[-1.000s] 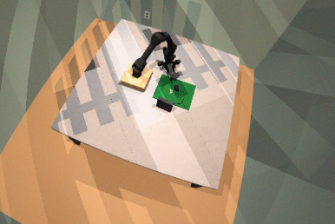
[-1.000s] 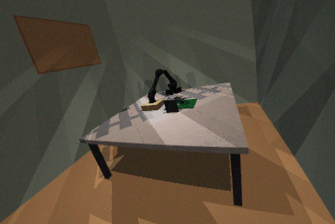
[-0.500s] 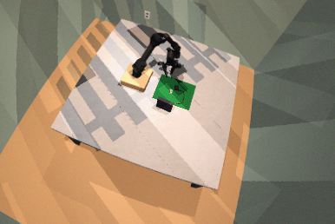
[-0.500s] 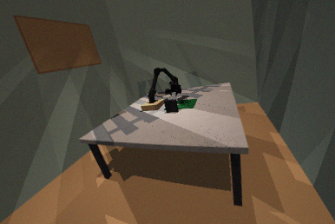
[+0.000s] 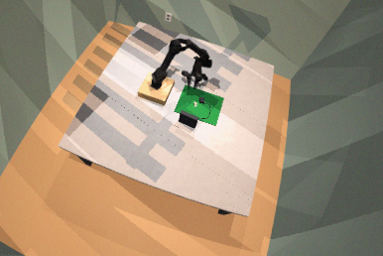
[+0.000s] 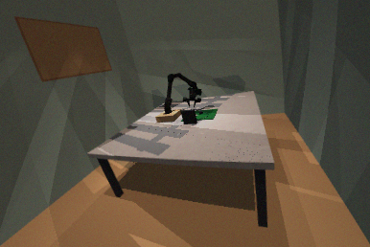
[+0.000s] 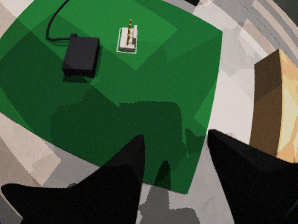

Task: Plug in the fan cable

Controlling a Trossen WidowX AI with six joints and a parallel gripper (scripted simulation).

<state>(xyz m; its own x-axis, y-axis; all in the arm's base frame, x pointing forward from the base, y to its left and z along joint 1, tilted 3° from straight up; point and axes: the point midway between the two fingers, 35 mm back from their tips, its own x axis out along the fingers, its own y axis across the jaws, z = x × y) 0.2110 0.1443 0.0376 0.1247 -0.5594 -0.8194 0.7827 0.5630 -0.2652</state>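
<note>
Now: the black fan plug 110 mm ahead of my gripper tip, 40 mm below it and 30 mm to the right of it. Also, from my gripper tip: green circuit board: 110 mm ahead, 70 mm below, 60 mm to the right; then black fan: 230 mm to the right, 110 mm ahead; then four-pin fan header: 90 mm ahead, 80 mm to the right, 60 mm below.
</note>
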